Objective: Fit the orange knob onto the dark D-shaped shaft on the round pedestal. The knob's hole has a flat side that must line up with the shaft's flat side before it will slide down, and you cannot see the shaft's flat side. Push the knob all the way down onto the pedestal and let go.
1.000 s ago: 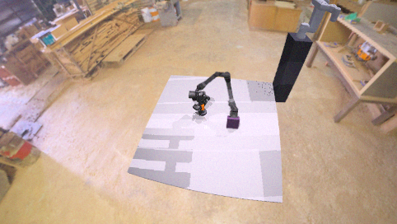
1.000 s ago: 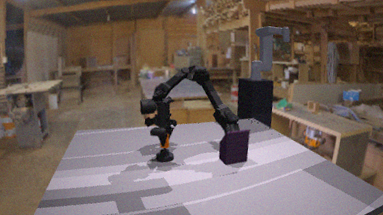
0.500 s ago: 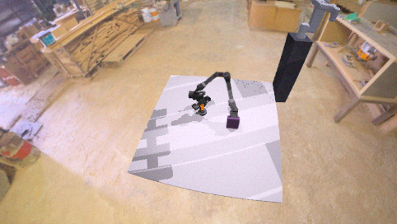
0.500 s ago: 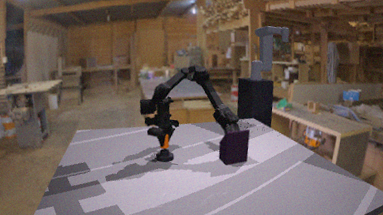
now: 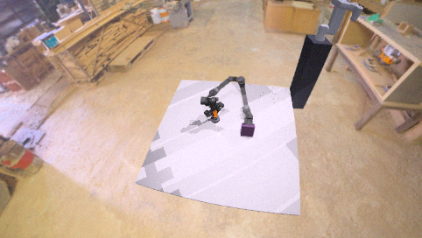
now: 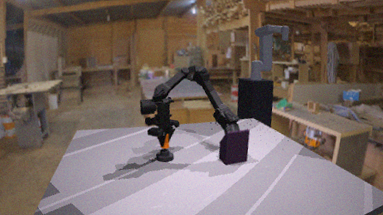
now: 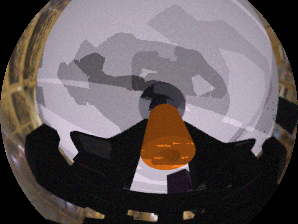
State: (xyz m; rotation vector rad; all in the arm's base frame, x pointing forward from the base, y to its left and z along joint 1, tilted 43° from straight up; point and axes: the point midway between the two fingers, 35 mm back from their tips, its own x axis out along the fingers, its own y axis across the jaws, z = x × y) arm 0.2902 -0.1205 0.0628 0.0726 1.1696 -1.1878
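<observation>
My gripper tip is 20 mm below the orange knob. The rest, counted from my gripper tip: dark round pedestal 40 mm below.
</observation>
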